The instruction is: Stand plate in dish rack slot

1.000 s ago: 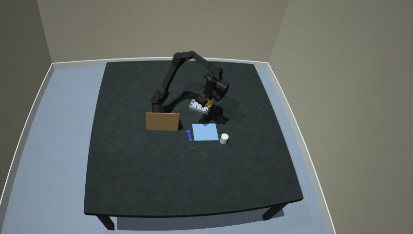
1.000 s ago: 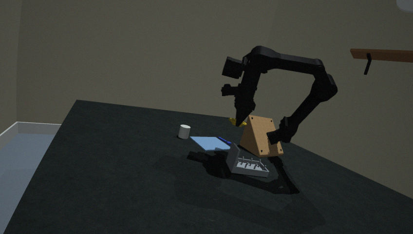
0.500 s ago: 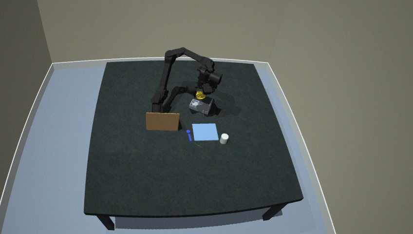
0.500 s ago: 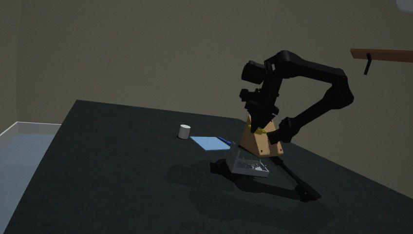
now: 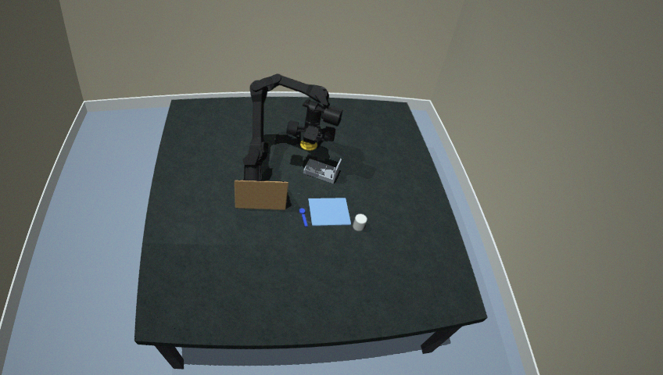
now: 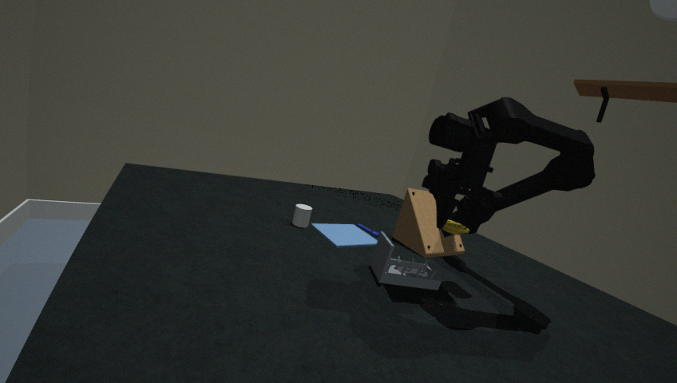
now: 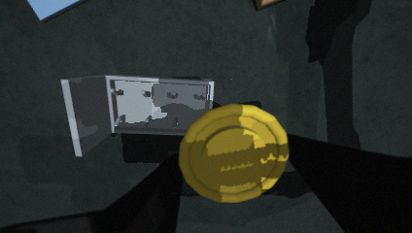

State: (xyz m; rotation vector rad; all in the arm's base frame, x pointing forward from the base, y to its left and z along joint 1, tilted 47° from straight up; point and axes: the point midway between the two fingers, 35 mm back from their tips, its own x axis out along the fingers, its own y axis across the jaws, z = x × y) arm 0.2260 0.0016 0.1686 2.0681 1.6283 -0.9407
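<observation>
Right now my gripper tip is 100 mm above the grey dish rack, 60 mm short of it and 40 mm to the left of it. Round my gripper tip: yellow plate 10 mm above; blue spoon 250 mm to the right, 120 mm below, 50 mm behind; light blue mat 240 mm to the right, 120 mm below, 50 mm ahead.
</observation>
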